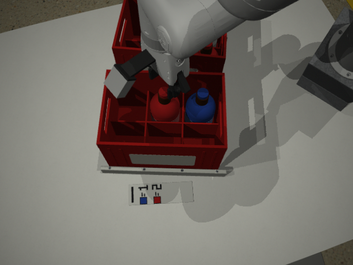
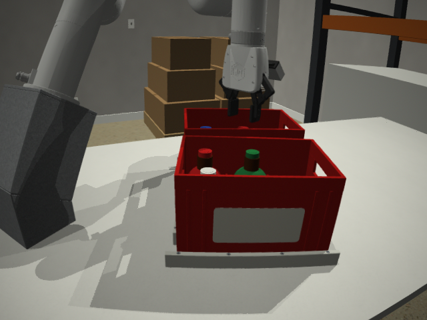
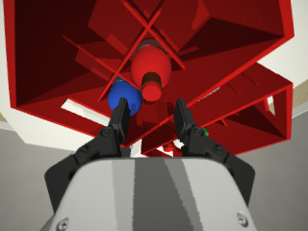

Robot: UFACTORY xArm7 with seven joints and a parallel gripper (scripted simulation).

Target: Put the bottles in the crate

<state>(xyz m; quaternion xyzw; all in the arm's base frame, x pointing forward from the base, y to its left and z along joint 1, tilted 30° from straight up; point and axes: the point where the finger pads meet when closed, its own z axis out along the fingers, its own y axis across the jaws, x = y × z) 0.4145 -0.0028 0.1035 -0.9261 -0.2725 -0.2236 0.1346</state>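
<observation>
Now: hand 150 mm to the left of the green bottle, 120 mm above it and 20 mm past it. Round my hand: red bottle 120 mm below; then white bottle 220 mm to the right, 120 mm below, 110 mm behind; then blue bottle 120 mm below, 90 mm behind, 10 mm to the left.
</observation>
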